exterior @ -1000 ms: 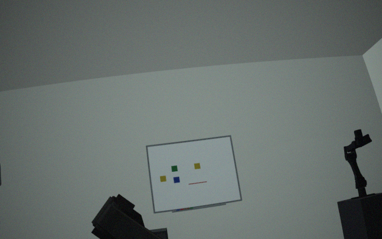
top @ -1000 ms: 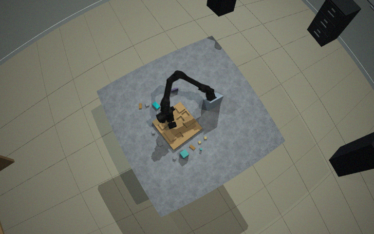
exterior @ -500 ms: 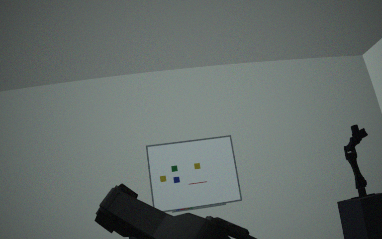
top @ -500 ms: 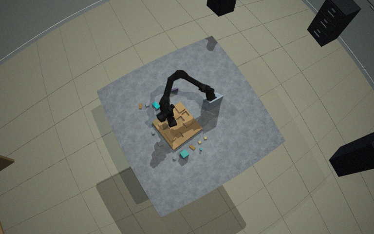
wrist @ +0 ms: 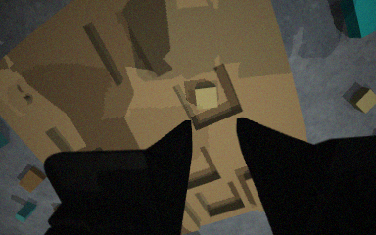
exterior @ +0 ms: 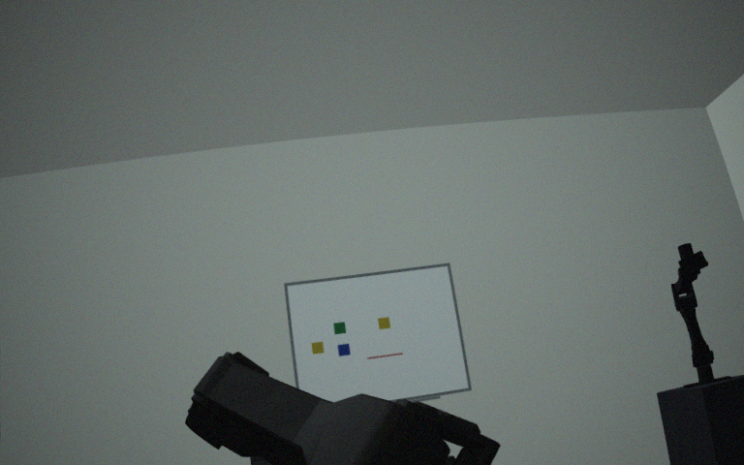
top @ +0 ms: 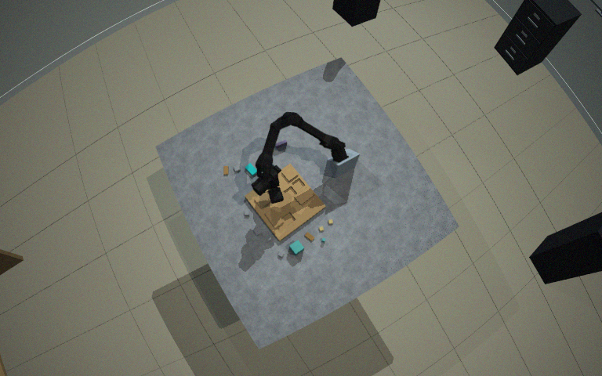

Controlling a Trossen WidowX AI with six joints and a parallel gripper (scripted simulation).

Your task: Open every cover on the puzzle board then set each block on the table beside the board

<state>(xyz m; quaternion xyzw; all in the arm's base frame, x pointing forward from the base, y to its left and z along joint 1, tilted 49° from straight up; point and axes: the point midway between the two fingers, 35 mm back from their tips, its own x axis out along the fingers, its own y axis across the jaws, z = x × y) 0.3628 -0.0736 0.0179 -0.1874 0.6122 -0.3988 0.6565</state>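
Right now my gripper tip is 3 cm past the tan puzzle board, 5 cm to the right of it and 6 cm above it. The rest, counted from my gripper tip: tiny teal cube (8 cm behind, 34 cm to the left, 7 cm below); purple block (18 cm behind, 21 cm to the right, 6 cm below); orange block (3 cm behind, 29 cm to the left, 7 cm below).
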